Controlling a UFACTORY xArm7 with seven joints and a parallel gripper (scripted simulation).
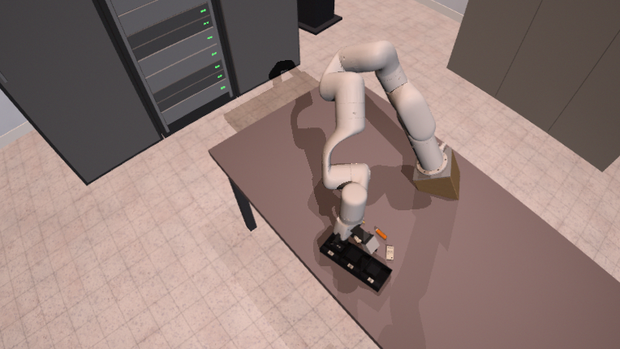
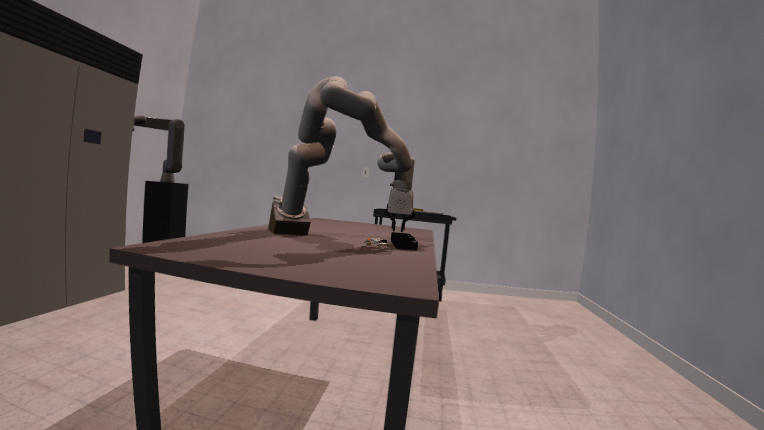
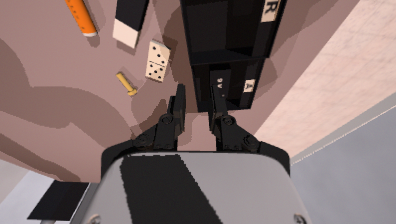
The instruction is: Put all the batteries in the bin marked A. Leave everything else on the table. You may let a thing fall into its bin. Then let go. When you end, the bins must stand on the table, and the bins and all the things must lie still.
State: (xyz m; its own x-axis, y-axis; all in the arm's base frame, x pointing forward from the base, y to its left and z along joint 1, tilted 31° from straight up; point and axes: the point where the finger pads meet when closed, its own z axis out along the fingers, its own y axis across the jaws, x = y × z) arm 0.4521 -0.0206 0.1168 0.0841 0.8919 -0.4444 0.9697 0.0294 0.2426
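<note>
Now: hand 12 cm past the orange battery, 8 cm above it and 7 cm to the right of it. From my hand the other things lie so: black 9V battery: 7 cm below, 3 cm to the right, 3 cm ahead; then black bin row: 7 cm to the left, 6 cm below, 3 cm ahead; then black-and-white stick: 8 cm below, 7 cm behind, 6 cm to the left.
</note>
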